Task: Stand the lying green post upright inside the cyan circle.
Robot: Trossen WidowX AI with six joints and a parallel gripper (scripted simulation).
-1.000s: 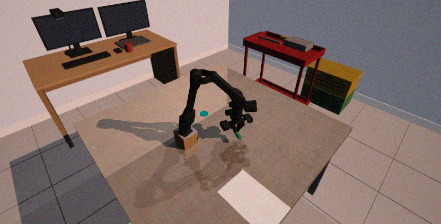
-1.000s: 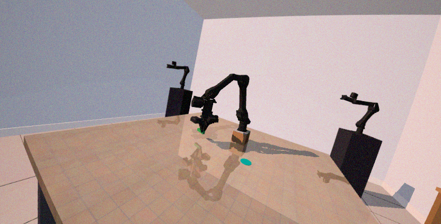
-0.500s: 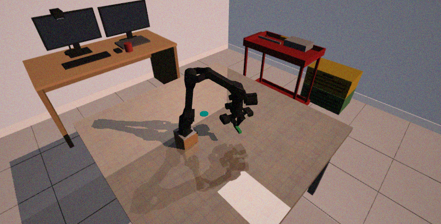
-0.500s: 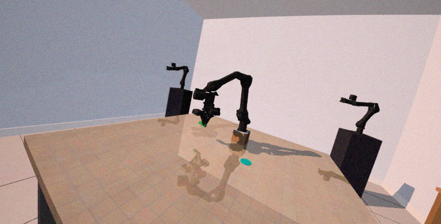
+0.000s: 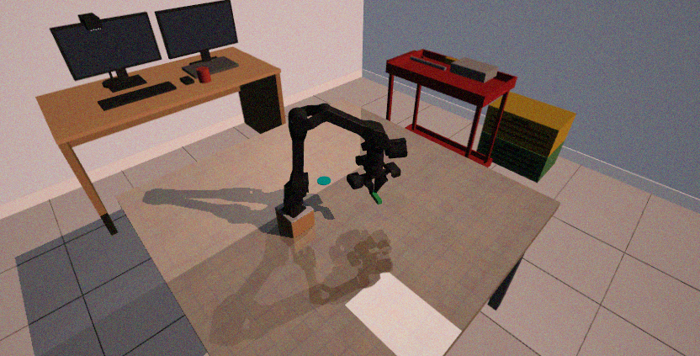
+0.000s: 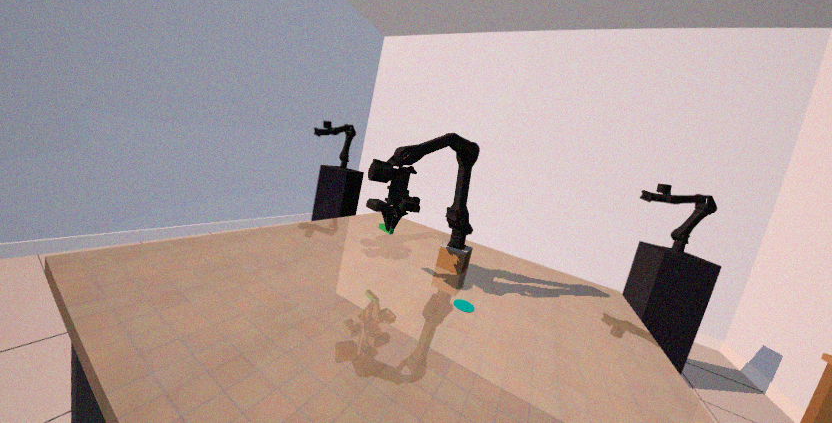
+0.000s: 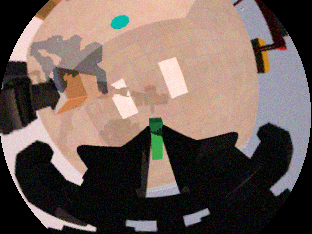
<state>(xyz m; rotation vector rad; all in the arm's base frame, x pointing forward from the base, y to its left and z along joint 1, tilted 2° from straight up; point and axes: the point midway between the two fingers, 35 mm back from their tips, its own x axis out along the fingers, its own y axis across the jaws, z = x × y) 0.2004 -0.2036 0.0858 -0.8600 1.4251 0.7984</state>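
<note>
Right now my gripper tip is 6 cm short of the cyan circle, 29 cm to the right of it and 13 cm above it. From my gripper tip the other things lie so: green post: 1 cm behind, 2 cm to the right.
</note>
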